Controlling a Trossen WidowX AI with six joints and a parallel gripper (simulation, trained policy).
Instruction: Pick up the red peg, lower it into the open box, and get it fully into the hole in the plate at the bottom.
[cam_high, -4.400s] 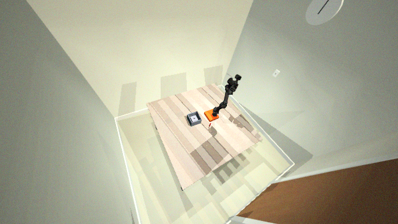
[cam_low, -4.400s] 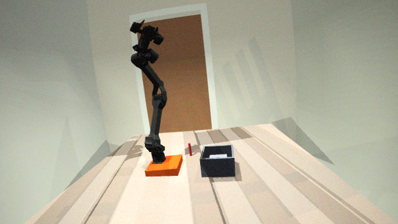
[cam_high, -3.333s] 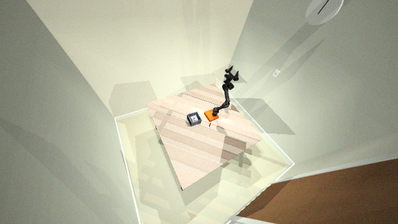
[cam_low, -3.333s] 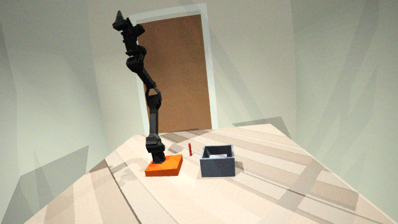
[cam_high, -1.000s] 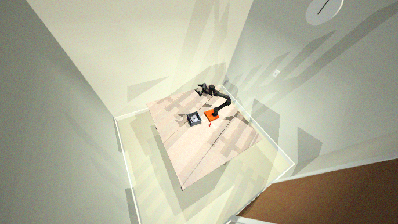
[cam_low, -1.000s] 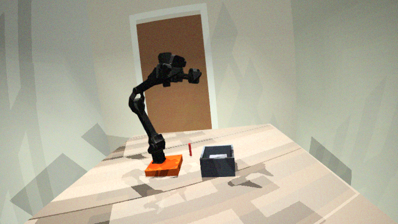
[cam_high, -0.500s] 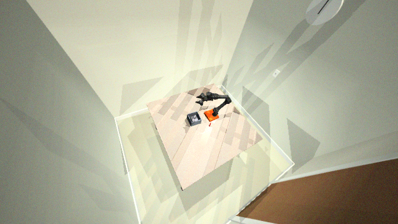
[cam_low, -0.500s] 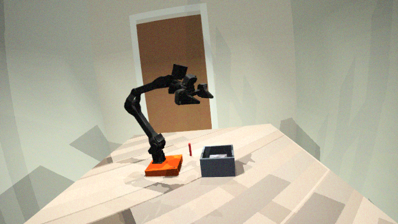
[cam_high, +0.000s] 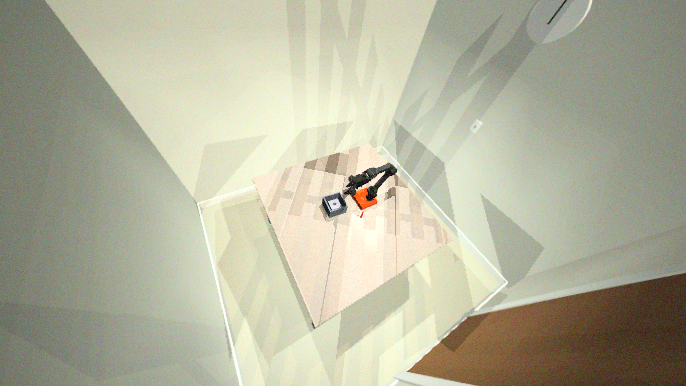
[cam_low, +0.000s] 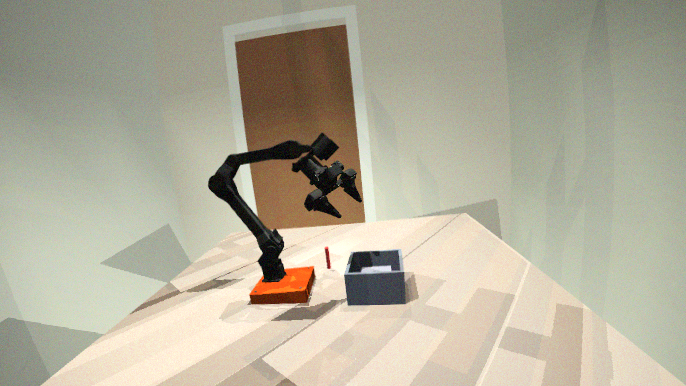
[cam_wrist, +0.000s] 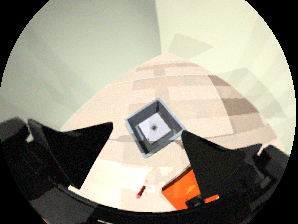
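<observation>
Now: the red peg 130 mm behind my gripper tip, 140 mm to the left of it and 210 mm below it. From my gripper tip the other things lie so: plate 60 mm ahead, 20 mm to the right, 210 mm below; then box 60 mm ahead, 20 mm to the right, 220 mm below.
</observation>
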